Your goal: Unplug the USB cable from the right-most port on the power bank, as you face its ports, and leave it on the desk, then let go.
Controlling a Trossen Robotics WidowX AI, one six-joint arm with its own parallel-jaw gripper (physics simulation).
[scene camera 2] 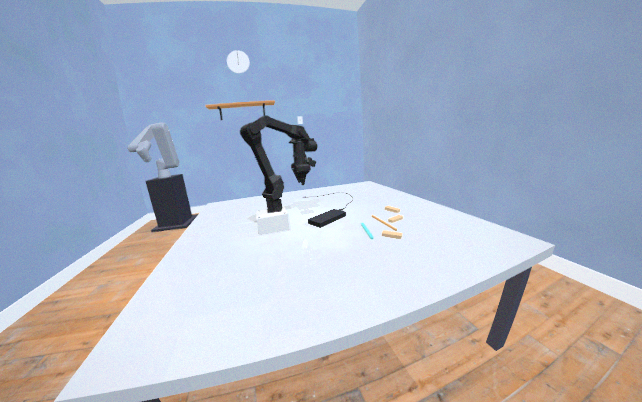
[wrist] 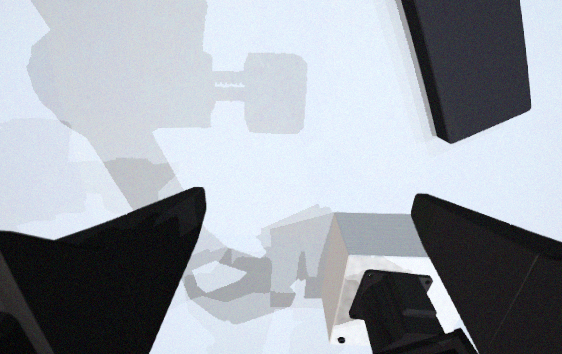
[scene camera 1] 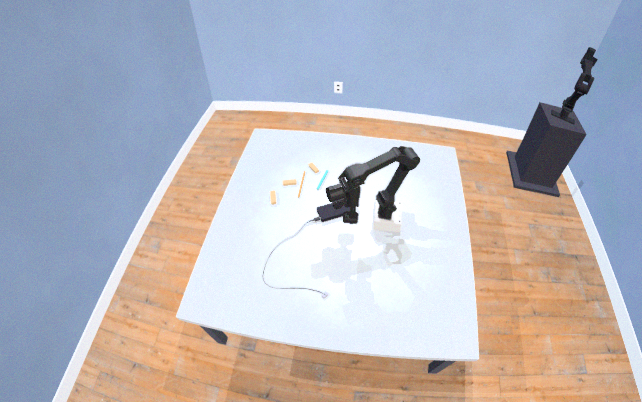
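Where they show: gripper, between the fingertips: (scene camera 2: 301,183) (wrist: 310,201); arm's base, origin of its link: (scene camera 2: 274,210) (wrist: 388,296) (scene camera 1: 385,213).
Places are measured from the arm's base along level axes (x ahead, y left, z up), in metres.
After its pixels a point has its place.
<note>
The dark power bank (scene camera 1: 327,213) {x 0.274, y 0.023, z -0.049 m} (scene camera 2: 327,218) {x 0.232, y -0.050, z -0.054 m} (wrist: 475,65) {x 0.213, y -0.031, z -0.050 m} lies flat on the white desk (scene camera 1: 240,300) {x 0.530, y 0.554, z -0.072 m} (scene camera 2: 240,310) {x -0.089, y -0.518, z -0.072 m}. The USB cable's plug (scene camera 1: 317,219) {x 0.314, y 0.061, z -0.060 m} meets its left end in scene camera 1. From there the thin cable curves over the desk to a small pale free end (scene camera 1: 325,295) {x 0.183, y 0.436, z -0.070 m}. How many ports there are, and which one the plug sits in, is too small to tell. My gripper (scene camera 1: 351,219) {x 0.143, y 0.113, z 0.086 m} (scene camera 2: 301,182) {x 0.143, y 0.113, z 0.086 m} (wrist: 310,201) {x 0.143, y 0.113, z 0.086 m} points down above the desk, beside the power bank's end nearer the arm base. It is open and empty. The plug does not show in the wrist view.
My arm's white base block (scene camera 1: 386,228) {x -0.019, y 0.045, z -0.052 m} (scene camera 2: 273,225) {x -0.009, y -0.086, z -0.038 m} (wrist: 377,235) {x 0.049, y 0.016, z -0.031 m} stands close to the power bank. A cyan stick (scene camera 1: 322,180) {x 0.355, y -0.199, z -0.064 m} (scene camera 2: 367,231) {x 0.353, y -0.221, z -0.066 m}, an orange stick (scene camera 1: 301,184) {x 0.457, y -0.150, z -0.068 m} (scene camera 2: 384,223) {x 0.456, y -0.168, z -0.069 m} and small wooden blocks, one of them this block (scene camera 1: 289,182) {x 0.520, y -0.141, z -0.057 m}, lie beyond the power bank.
</note>
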